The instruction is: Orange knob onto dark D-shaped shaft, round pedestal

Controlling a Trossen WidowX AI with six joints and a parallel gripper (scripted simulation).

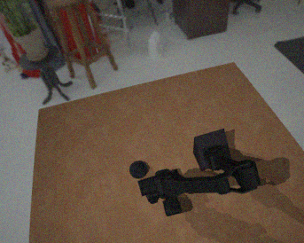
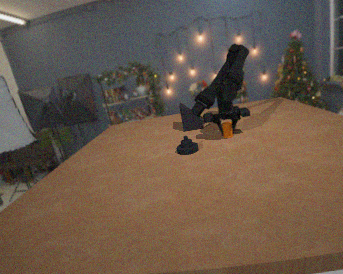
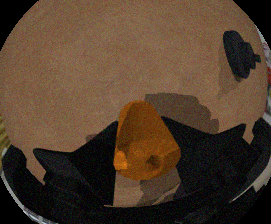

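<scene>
My gripper tip is 17 cm to the left of the round pedestal, 10 cm short of it and 2 cm below it. Also, from my gripper tip: orange knob 2 cm above.
</scene>
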